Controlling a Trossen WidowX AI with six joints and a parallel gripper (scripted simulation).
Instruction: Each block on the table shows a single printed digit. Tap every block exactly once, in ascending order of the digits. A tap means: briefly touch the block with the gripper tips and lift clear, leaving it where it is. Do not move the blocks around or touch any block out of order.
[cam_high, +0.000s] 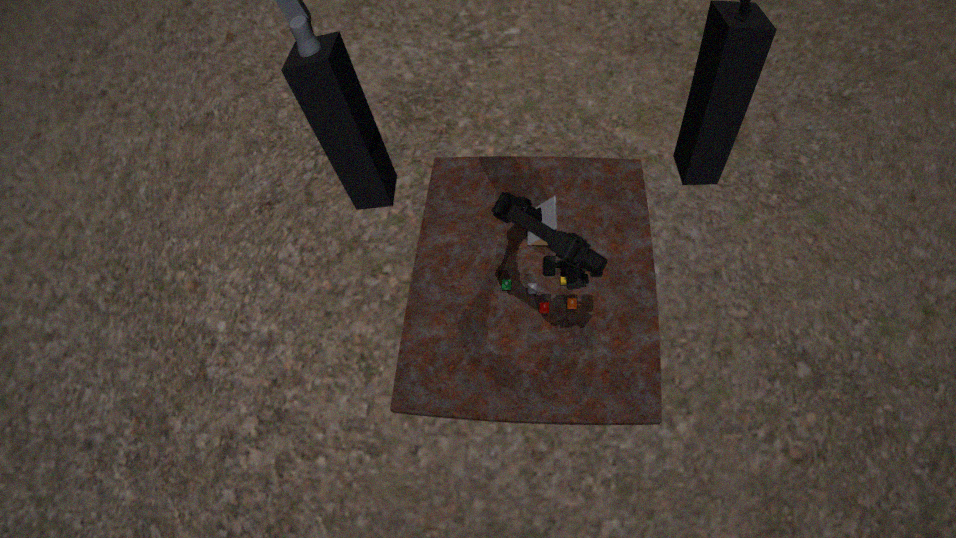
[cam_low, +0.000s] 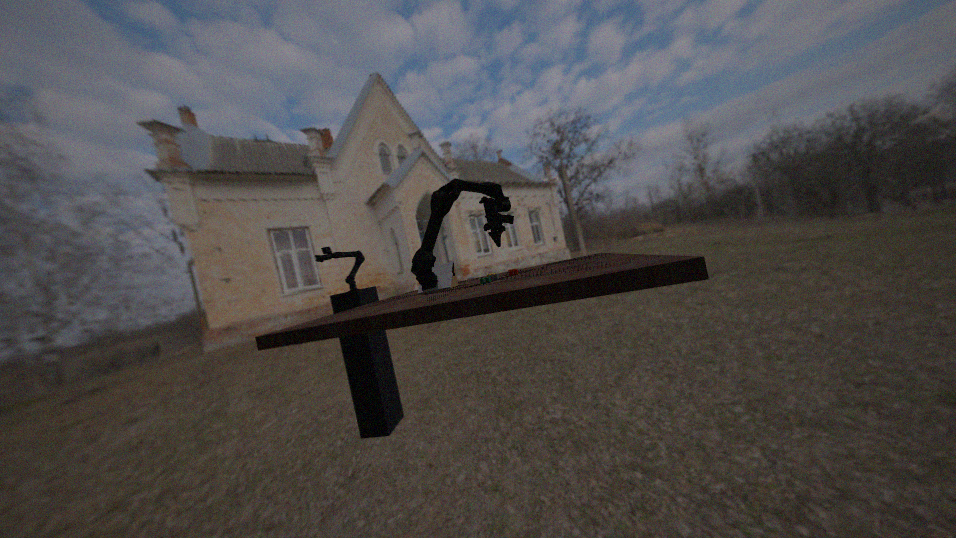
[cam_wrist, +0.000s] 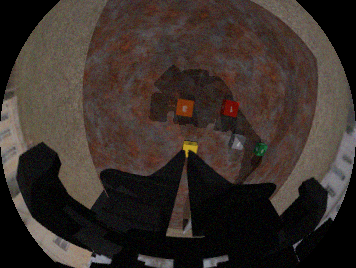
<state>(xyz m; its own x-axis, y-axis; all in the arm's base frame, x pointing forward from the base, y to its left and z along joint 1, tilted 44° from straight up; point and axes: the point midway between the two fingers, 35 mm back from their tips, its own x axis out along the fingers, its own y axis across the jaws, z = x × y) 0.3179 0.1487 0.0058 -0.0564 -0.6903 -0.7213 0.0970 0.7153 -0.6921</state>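
The orange block lies 120 mm below my gripper tip and 30 mm ahead of it. The rest, counted from my gripper tip: grey block: 130 mm to the right, 120 mm below, 30 mm behind; then red block: 120 mm below, 90 mm to the right, 40 mm ahead; then yellow block: 120 mm below, 60 mm behind, 10 mm to the right.
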